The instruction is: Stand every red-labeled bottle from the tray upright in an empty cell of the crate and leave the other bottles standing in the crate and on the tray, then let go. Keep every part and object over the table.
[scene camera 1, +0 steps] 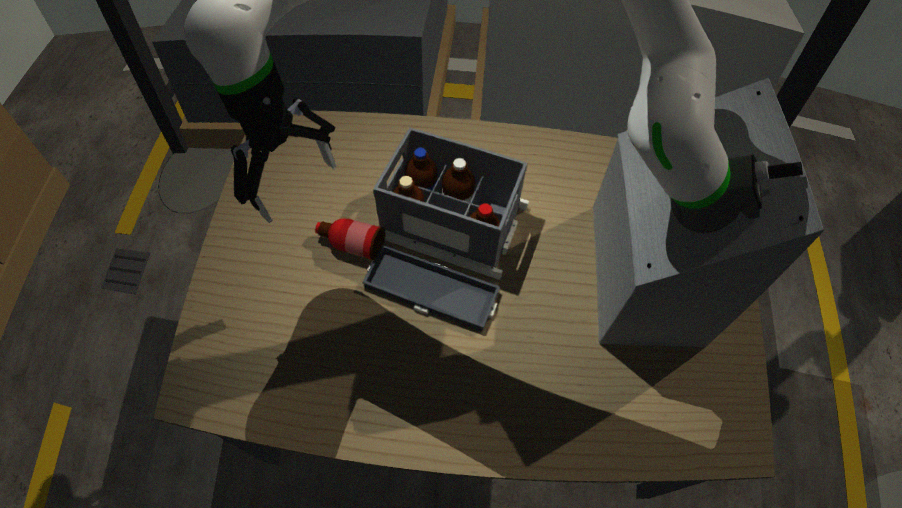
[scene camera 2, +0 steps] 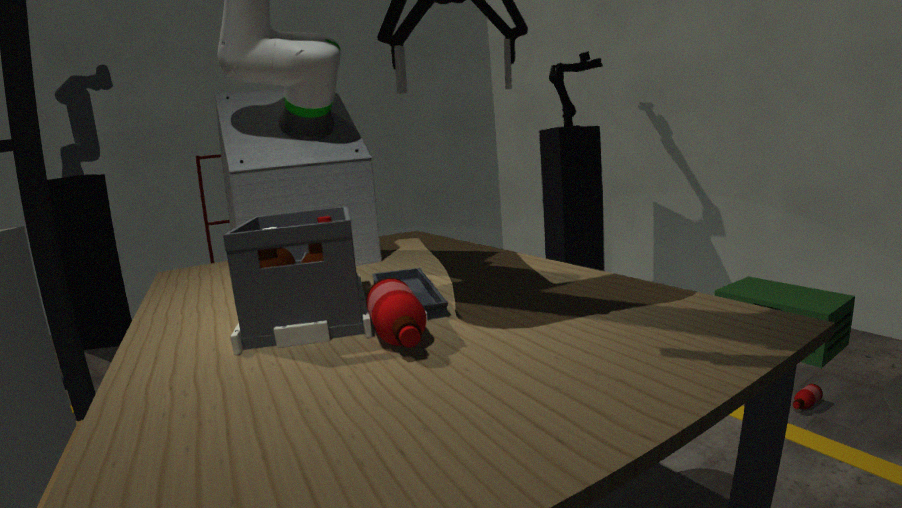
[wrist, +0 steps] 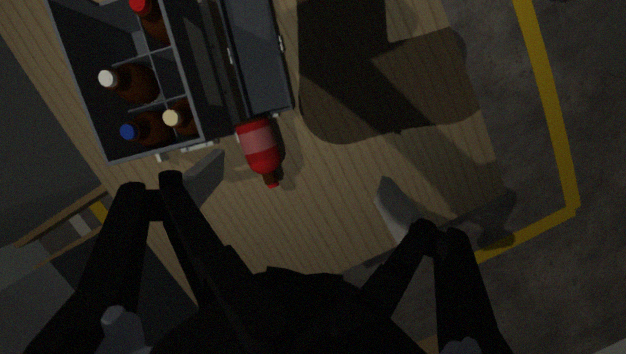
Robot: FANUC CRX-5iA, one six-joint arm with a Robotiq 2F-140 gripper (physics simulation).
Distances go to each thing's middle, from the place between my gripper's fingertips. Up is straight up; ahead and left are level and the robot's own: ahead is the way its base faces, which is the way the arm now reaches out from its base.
Now: the white bracket (scene camera 2: 292,335) 50 mm behind my hand, 250 mm to the right of it and 330 mm below it.
